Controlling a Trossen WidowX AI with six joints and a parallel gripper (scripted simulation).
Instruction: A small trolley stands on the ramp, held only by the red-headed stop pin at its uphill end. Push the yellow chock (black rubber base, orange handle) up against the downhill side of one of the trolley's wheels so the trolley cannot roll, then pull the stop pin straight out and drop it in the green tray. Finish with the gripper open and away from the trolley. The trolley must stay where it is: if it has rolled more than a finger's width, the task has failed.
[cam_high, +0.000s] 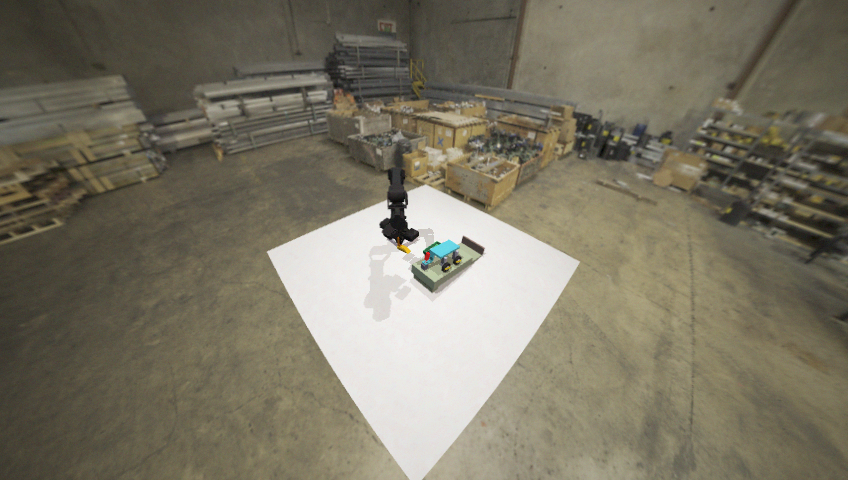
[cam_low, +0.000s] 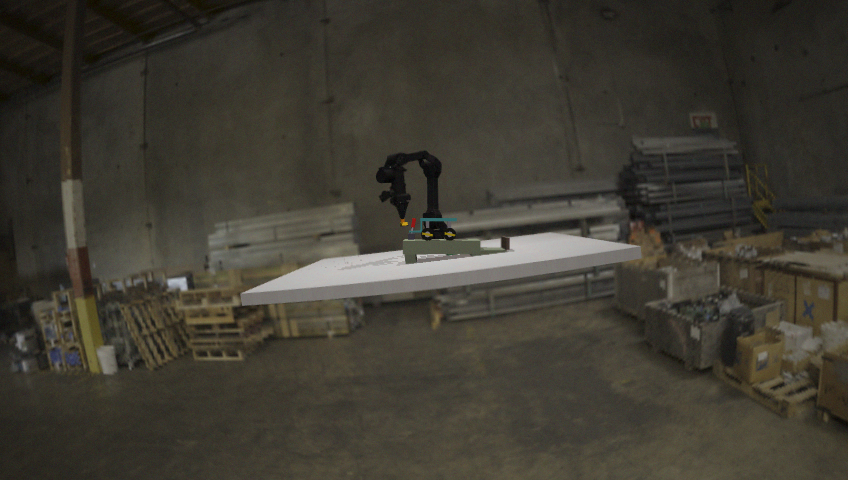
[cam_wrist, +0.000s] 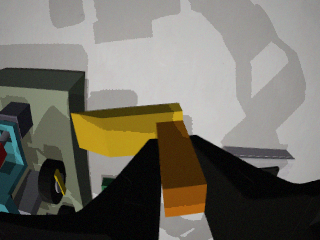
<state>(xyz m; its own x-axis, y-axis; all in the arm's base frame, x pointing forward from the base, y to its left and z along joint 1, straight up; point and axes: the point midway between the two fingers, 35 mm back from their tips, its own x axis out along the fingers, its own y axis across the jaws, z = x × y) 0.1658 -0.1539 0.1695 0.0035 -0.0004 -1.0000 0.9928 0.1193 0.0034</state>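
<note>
The red-headed stop pin is 140 mm ahead of my gripper tip, 30 mm to the left of it and 40 mm below it. Round my gripper tip: trolley (170 mm ahead, 130 mm to the left, 60 mm below); then yellow chock (20 mm ahead, 10 mm below); then grey-green ramp (170 mm ahead, 130 mm to the left, 120 mm below).
</note>
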